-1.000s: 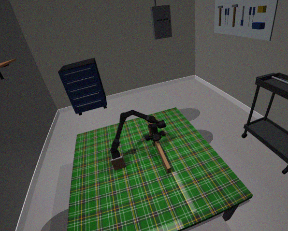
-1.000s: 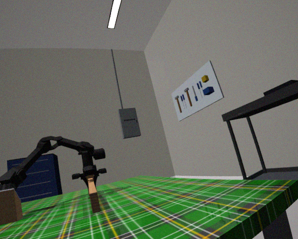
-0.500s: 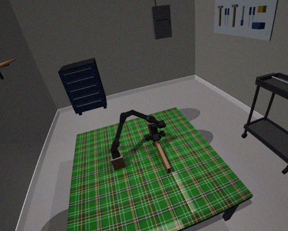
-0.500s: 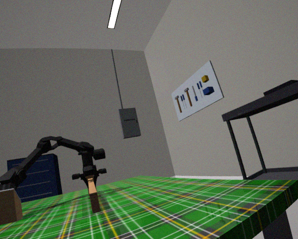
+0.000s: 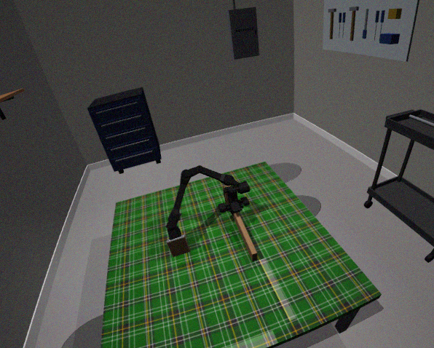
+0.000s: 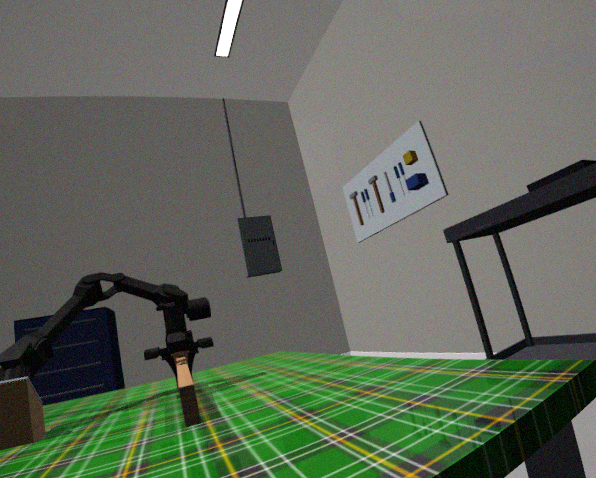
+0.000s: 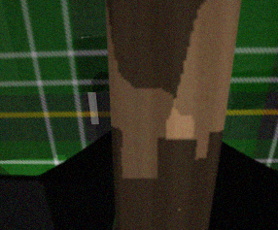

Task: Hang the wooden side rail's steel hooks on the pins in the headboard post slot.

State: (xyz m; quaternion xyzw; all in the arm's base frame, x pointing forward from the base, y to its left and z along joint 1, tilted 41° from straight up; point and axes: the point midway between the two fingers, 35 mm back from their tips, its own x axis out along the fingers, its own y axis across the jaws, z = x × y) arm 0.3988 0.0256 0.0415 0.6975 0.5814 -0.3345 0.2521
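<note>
My gripper tip is now 2 cm short of the headboard post, 11 cm to the right of it and 4 cm below it.
</note>
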